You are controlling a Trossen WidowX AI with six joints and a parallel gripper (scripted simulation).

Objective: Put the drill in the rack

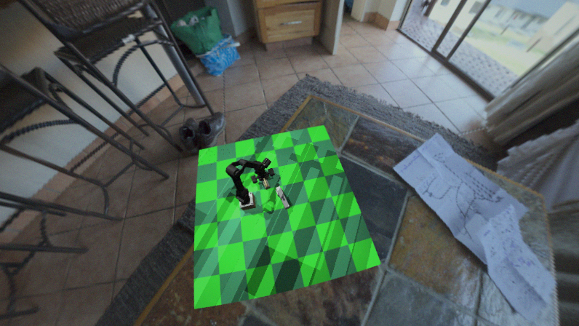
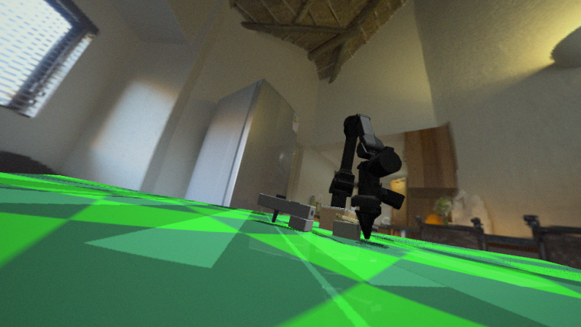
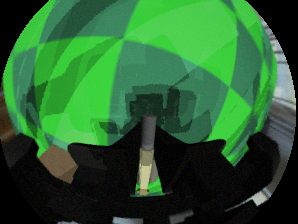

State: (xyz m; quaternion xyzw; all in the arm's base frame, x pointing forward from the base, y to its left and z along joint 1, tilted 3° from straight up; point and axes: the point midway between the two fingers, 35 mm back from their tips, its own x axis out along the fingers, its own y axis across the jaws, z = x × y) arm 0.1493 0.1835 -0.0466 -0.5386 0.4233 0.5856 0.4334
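The drill lies 4 cm to the right of my gripper tip, 4 cm above it and 1 cm ahead of it. From my gripper tip the other things lie so: long grey holder 19 cm to the right, 13 cm ahead, 4 cm above; dark key 22 cm to the right, 14 cm ahead, 5 cm above; small grey rack block 5 cm to the right, 1 cm ahead, 1 cm above.
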